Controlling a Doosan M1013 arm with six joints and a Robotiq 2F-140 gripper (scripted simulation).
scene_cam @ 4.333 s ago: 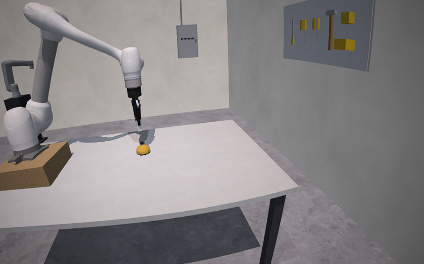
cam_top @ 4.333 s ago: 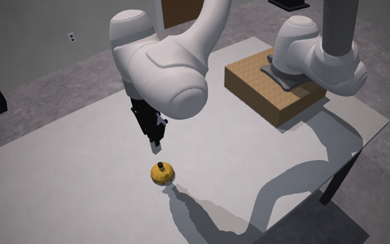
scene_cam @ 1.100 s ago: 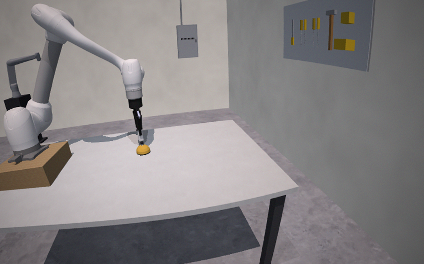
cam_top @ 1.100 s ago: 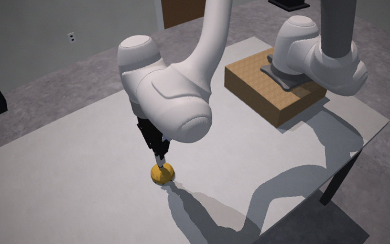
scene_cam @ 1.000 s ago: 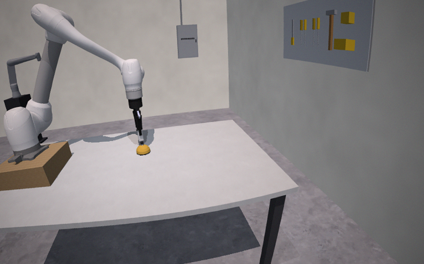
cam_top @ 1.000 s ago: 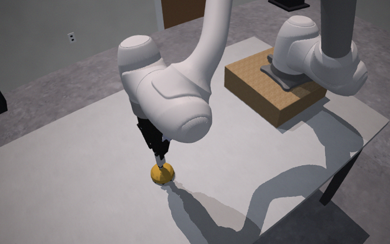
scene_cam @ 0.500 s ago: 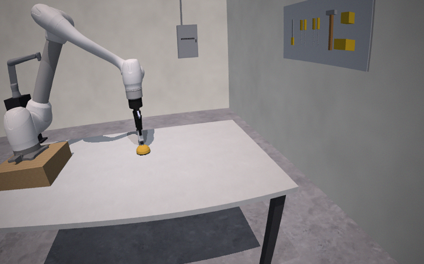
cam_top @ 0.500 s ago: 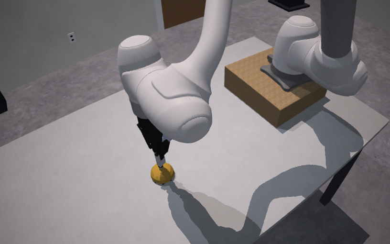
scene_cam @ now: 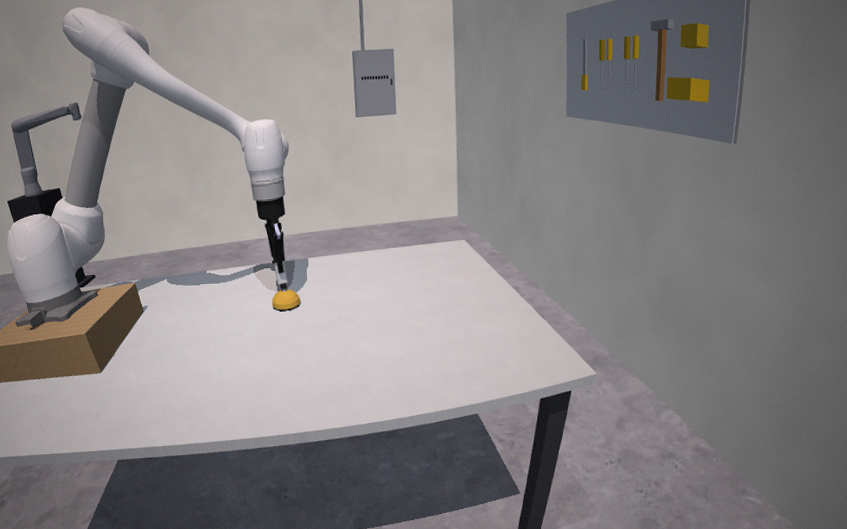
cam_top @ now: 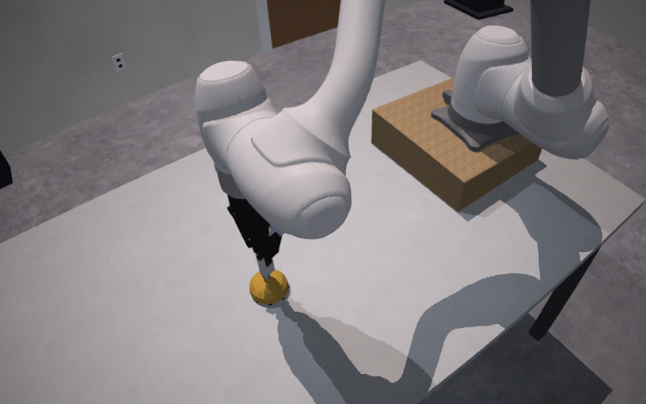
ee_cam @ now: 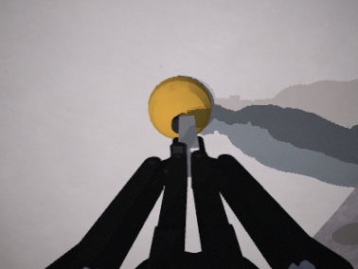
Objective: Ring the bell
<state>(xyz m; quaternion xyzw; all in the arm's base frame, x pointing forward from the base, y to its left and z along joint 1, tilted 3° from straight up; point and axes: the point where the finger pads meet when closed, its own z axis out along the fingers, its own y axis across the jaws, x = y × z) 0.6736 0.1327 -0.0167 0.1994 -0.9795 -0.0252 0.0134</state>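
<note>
Right now my hand is 5 cm above the black button and 1 cm to the left of it. From my hand the other things lie so: bell: 6 cm below, 1 cm to the right.
</note>
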